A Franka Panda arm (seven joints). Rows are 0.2 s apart.
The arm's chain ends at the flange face. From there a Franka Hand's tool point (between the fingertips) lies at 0.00 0.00 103.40 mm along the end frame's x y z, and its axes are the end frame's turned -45 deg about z.
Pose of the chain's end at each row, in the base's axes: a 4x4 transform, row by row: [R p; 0 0 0 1], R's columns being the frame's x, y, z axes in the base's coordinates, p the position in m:
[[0.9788, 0.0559, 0.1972, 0.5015], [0.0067, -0.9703, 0.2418, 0.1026], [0.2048, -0.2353, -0.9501, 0.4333], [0, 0, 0, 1]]
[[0.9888, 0.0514, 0.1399, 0.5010], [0.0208, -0.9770, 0.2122, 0.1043], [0.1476, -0.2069, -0.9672, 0.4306], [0, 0, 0, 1]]
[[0.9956, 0.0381, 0.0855, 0.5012], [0.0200, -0.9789, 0.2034, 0.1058], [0.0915, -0.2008, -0.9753, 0.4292], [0, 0, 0, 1]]
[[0.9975, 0.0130, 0.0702, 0.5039], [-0.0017, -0.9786, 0.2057, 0.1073], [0.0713, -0.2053, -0.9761, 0.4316], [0, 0, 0, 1]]
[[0.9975, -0.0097, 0.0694, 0.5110], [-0.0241, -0.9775, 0.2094, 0.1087], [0.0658, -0.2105, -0.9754, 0.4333], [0, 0, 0, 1]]
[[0.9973, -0.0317, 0.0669, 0.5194], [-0.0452, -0.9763, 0.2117, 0.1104], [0.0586, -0.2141, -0.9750, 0.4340], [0, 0, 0, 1]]
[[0.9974, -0.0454, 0.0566, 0.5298], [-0.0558, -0.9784, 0.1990, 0.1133], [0.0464, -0.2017, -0.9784, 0.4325], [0, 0, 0, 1]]
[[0.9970, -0.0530, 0.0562, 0.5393], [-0.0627, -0.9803, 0.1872, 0.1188], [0.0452, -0.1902, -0.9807, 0.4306], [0, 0, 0, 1]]
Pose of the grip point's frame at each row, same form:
[[0.6526, 0.7316, 0.1972, 0.5219], [0.6908, -0.6814, 0.2418, 0.1276], [0.3112, -0.0216, -0.9501, 0.3351], [0, 0, 0, 1]]
[[0.6628, 0.7355, 0.1399, 0.5155], [0.7056, -0.6761, 0.2122, 0.1262], [0.2507, -0.0419, -0.9672, 0.3306], [0, 0, 0, 1]]
[[0.6771, 0.7309, 0.0855, 0.5100], [0.7063, -0.6780, 0.2034, 0.1268], [0.2067, -0.0773, -0.9753, 0.3284], [0, 0, 0, 1]]
[[0.6961, 0.7145, 0.0702, 0.5112], [0.6908, -0.6932, 0.2057, 0.1286], [0.1956, -0.0948, -0.9761, 0.3307], [0, 0, 0, 1]]
[[0.7122, 0.6985, 0.0694, 0.5182], [0.6742, -0.7082, 0.2094, 0.1304], [0.1954, -0.1023, -0.9754, 0.3324], [0, 0, 0, 1]]
[[0.7276, 0.6828, 0.0669, 0.5263], [0.6584, -0.7223, 0.2117, 0.1323], [0.1928, -0.1100, -0.9750, 0.3332], [0, 0, 0, 1]]
[[0.7374, 0.6732, 0.0566, 0.5357], [0.6524, -0.7313, 0.1990, 0.1339], [0.1754, -0.1098, -0.9784, 0.3313], [0, 0, 0, 1]]
[[0.7425, 0.6675, 0.0562, 0.5451], [0.6488, -0.7375, 0.1872, 0.1382], [0.1665, -0.1025, -0.9807, 0.3292], [0, 0, 0, 1]]

